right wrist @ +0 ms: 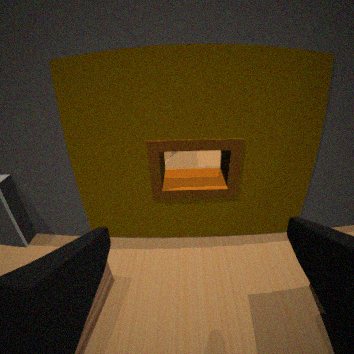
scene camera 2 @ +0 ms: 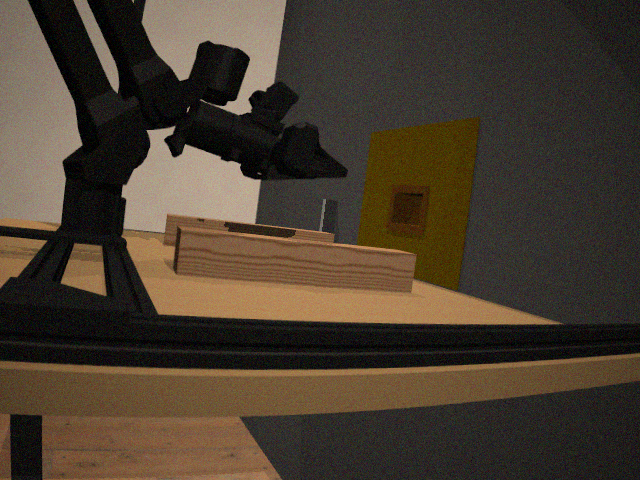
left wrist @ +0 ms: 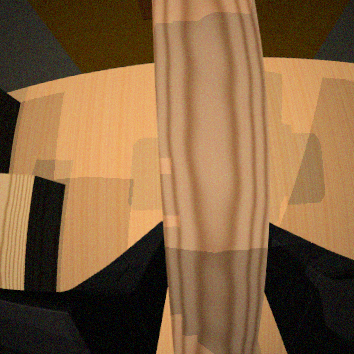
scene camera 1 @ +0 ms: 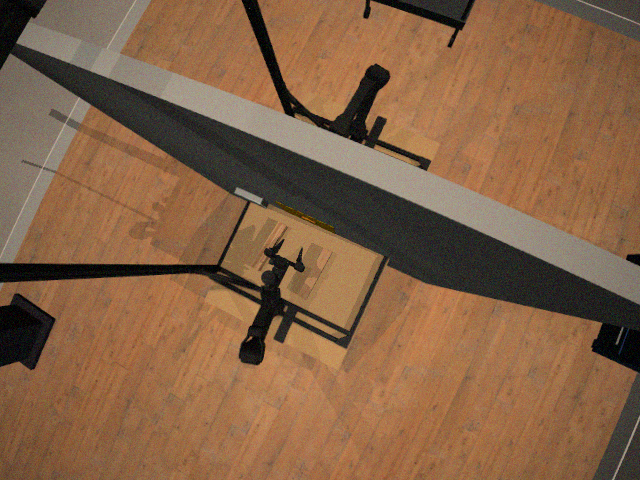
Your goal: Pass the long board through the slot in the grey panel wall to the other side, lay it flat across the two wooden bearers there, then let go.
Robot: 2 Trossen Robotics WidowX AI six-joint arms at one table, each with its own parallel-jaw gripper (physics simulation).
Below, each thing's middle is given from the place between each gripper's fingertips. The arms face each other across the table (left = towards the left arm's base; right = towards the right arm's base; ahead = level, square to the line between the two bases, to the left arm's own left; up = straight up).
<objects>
Right now my right hand is 150 mm to the right of the slot (scene camera 2: 408, 203) and 30 mm above it.
Right now my left hand is 1 cm past the slot, 20 cm to the left of it and 1 cm below it.
</objects>
